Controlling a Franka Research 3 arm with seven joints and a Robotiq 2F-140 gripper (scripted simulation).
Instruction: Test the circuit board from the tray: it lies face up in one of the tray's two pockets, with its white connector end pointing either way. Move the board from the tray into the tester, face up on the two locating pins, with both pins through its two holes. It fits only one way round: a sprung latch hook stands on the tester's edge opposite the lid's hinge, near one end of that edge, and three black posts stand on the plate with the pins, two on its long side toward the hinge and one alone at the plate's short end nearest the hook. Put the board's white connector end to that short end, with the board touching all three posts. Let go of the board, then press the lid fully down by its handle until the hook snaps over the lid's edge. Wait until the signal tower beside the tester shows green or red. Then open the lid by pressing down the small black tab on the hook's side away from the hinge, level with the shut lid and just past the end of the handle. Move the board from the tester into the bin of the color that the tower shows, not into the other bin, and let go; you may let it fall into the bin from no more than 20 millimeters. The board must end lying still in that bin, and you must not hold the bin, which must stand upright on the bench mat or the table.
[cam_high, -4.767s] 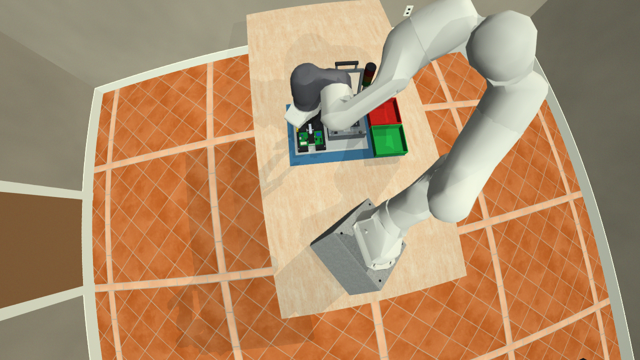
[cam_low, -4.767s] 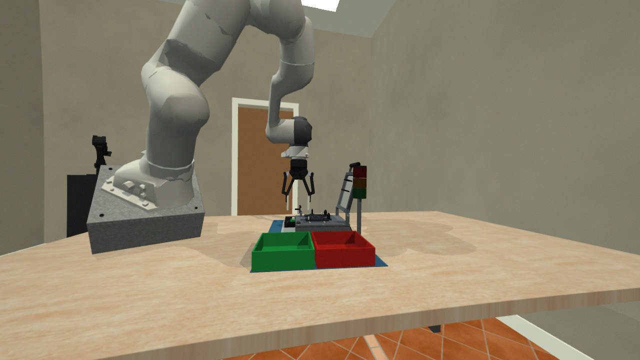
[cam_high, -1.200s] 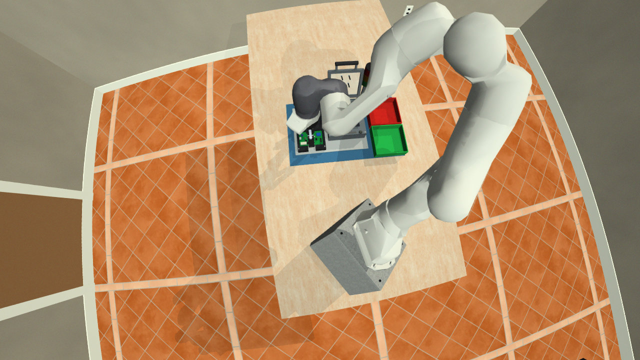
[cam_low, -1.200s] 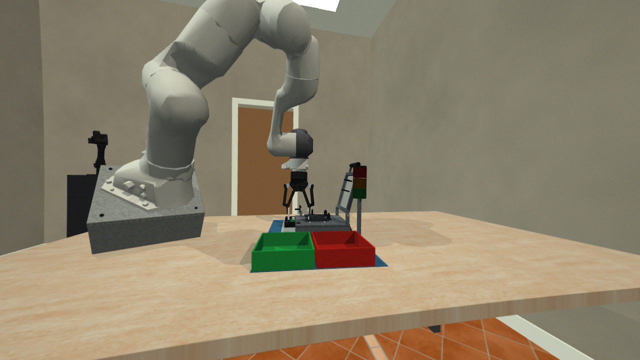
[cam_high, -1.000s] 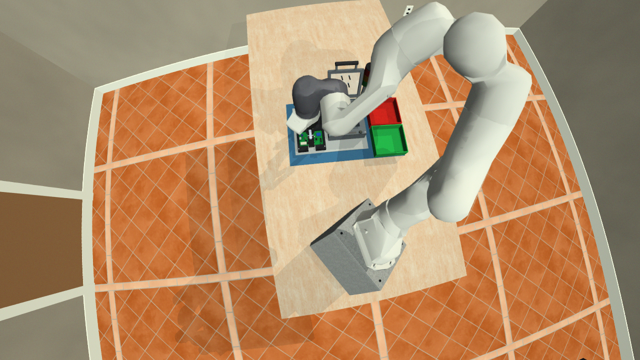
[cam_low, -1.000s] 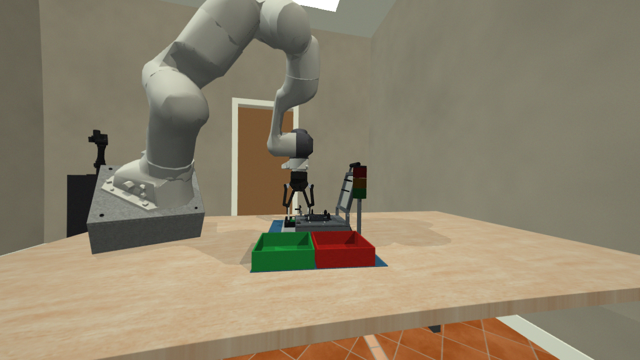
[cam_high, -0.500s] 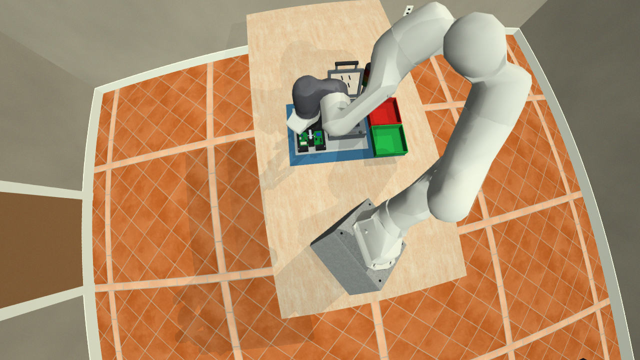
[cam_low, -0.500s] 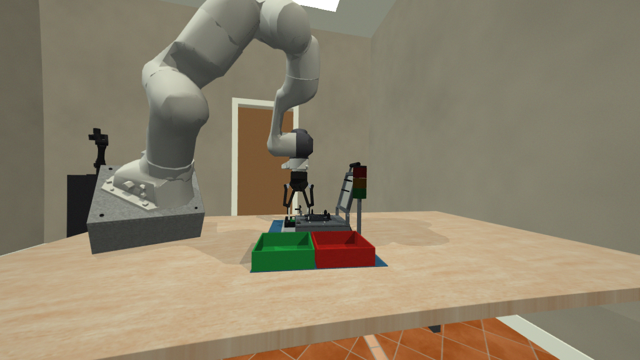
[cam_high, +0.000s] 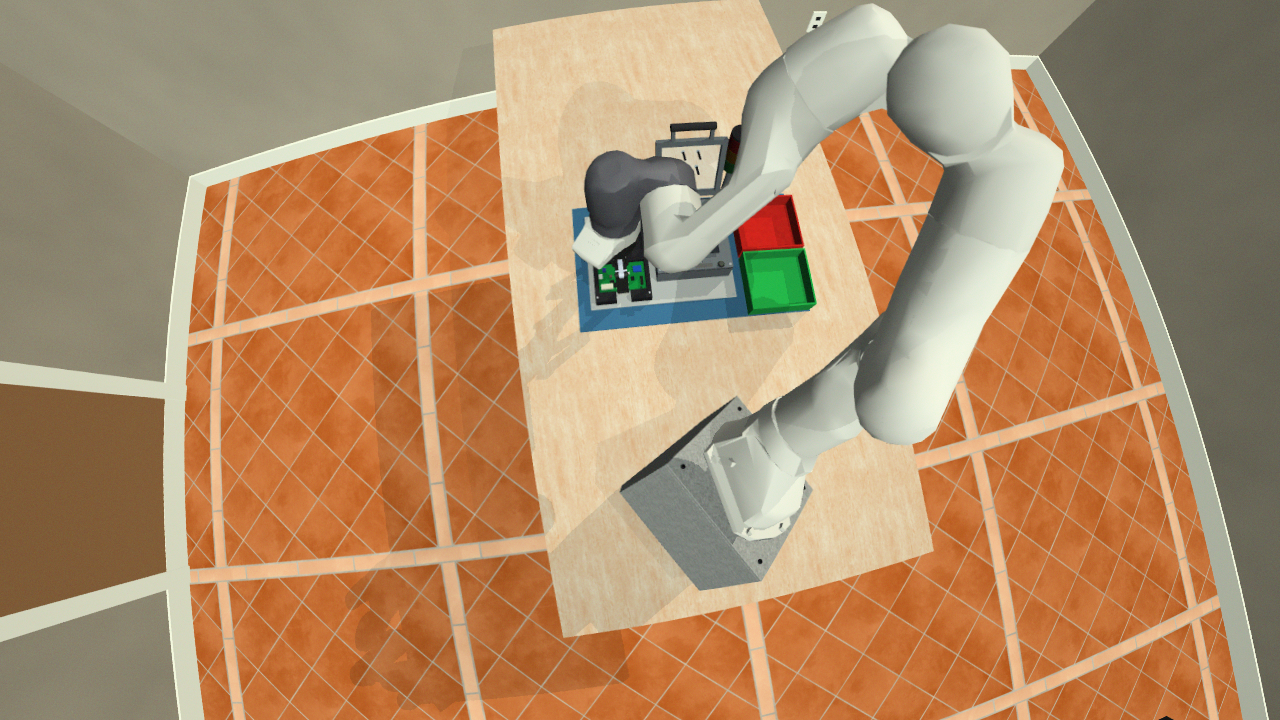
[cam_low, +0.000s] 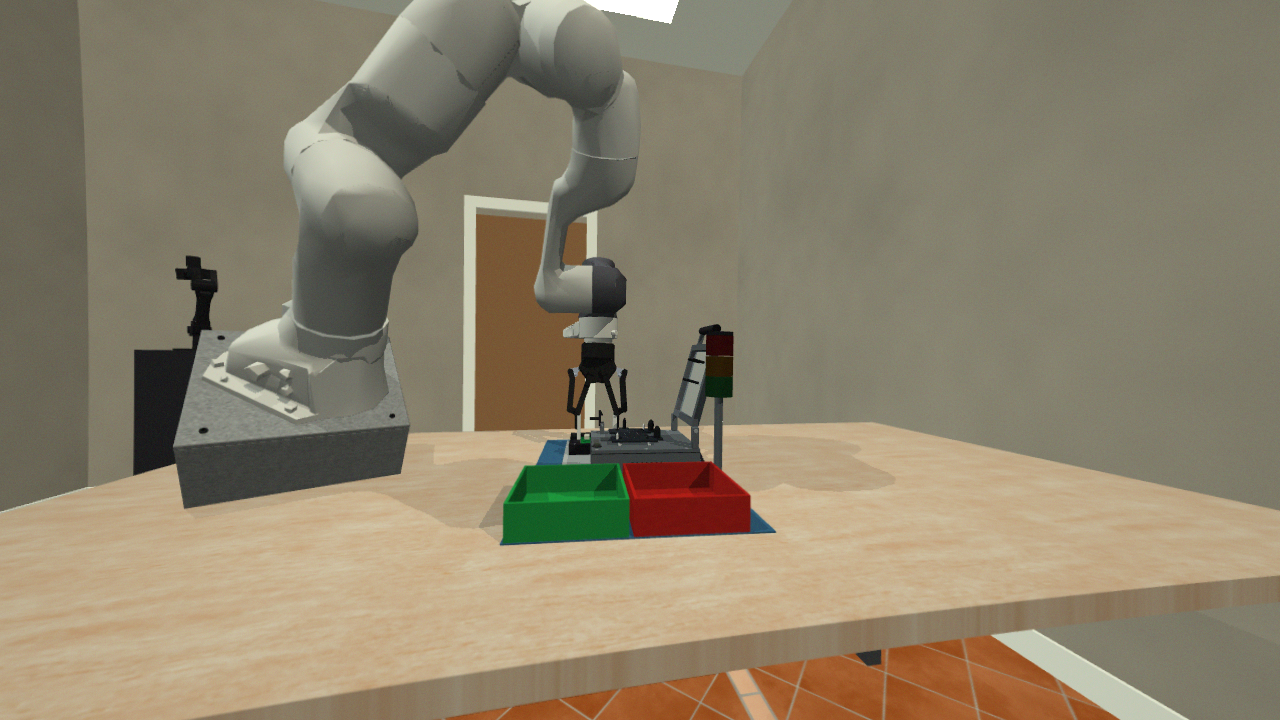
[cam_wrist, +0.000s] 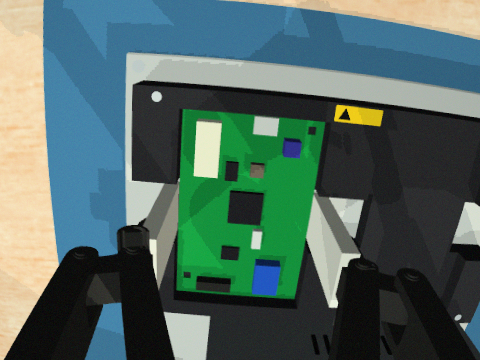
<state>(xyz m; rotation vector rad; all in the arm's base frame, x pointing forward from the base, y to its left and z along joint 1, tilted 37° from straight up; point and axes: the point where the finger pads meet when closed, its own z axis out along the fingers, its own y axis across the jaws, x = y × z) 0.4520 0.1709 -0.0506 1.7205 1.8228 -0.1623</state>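
Right now the green circuit board is 2 cm below my hand. The rest, counted from my hand: latch hook (11 cm to the right, 5 cm above, 1 cm behind); tester plate (17 cm to the right, 6 cm ahead, 3 cm above); tester lid (18 cm to the right, 18 cm ahead, 14 cm above).
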